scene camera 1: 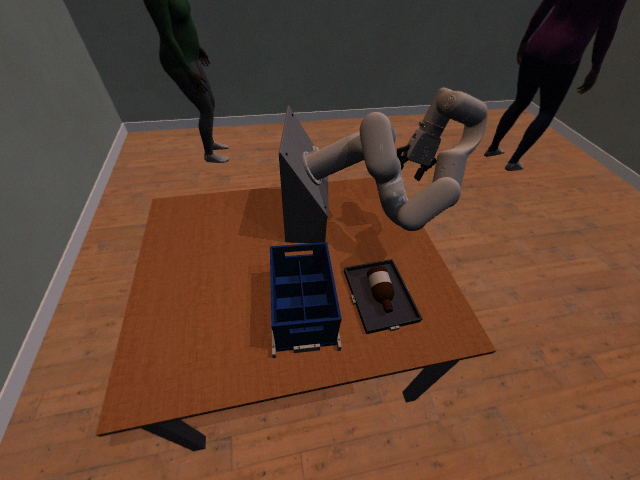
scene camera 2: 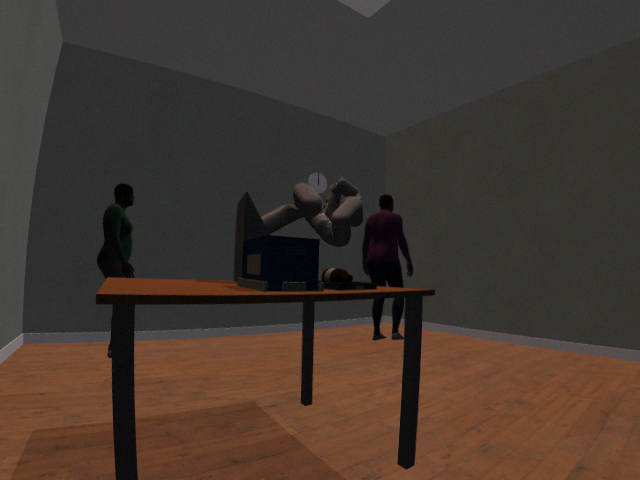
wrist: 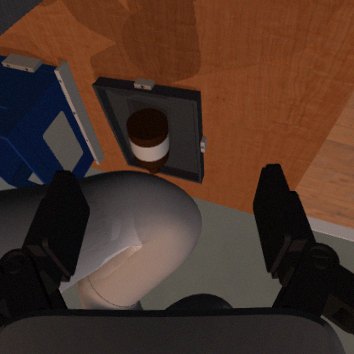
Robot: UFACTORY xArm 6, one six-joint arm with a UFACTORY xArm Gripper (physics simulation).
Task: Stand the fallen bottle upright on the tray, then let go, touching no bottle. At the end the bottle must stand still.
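Places are measured from the arm's base along level axes (x left, y back, z up), in centimetres.
Pixels of known places: gripper, fingertip midpoint: (scene camera 1: 406, 176) (wrist: 168, 187); arm's base, link origin: (scene camera 1: 311, 168) (scene camera 2: 259, 228).
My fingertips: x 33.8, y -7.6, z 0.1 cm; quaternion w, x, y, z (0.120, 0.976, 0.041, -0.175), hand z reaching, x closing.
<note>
Ahead of a thing's pixels: the offset from my fingertips to its top centre.
A brown bottle {dx -13.4, dy -32.5, dz -18.6 cm} (scene camera 1: 381, 287) (scene camera 2: 338, 275) (wrist: 148, 136) with a white label lies on its side in the dark tray (scene camera 1: 355, 312) (wrist: 201, 112). In scene camera 1 its neck points toward the table's front edge. In the wrist view its base faces the camera and its neck is mostly hidden behind the body. My gripper (scene camera 1: 412, 165) (wrist: 168, 187) is open and empty, high above the table and well apart from the bottle, behind it and to the right in scene camera 1. In scene camera 2 the arm hides the gripper.
A blue crate {dx -40.9, dy -33.9, dz -9.0 cm} (scene camera 1: 305, 323) (scene camera 2: 289, 263) (wrist: 35, 120) with compartments stands left of the tray, with pale blocks at its base. A grey slanted mount (scene camera 1: 305, 206) carries the arm behind the crate. A bent arm link (wrist: 150, 210) shows between the fingers in the wrist view. Two people stand beyond the table.
</note>
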